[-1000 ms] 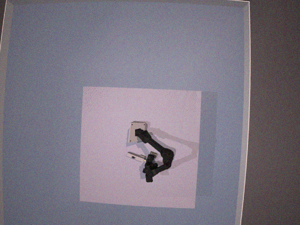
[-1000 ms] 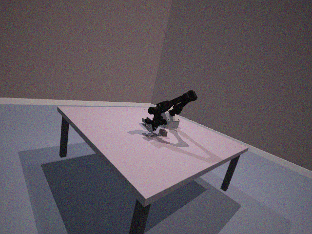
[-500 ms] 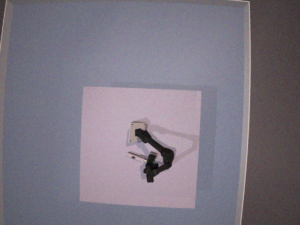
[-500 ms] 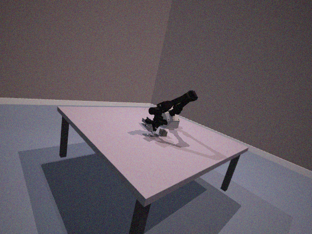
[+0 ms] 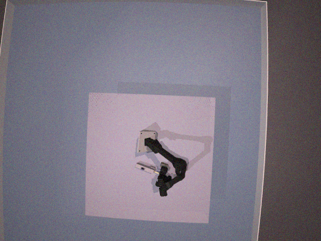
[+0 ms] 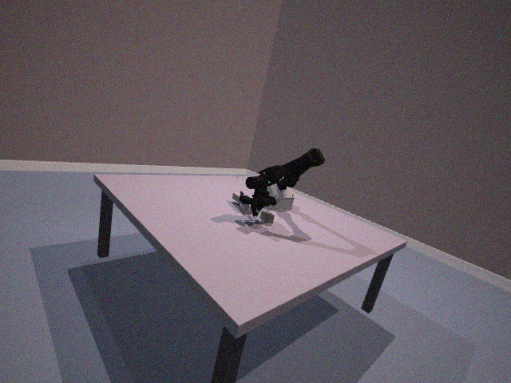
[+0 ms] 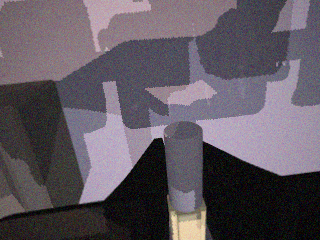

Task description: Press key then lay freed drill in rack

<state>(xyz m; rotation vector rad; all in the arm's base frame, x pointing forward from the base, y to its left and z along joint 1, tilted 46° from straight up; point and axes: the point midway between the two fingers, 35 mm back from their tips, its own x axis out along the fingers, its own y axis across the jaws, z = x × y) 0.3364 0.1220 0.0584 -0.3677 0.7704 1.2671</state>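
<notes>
My gripper tip is 7 cm past the tan rack and 2 cm to the right of it. Round my gripper tip: drill: 1 cm behind, 4 cm to the right, 3 cm above; then pale long fixture block: 5 cm behind, 16 cm to the right, 1 cm above.
</notes>
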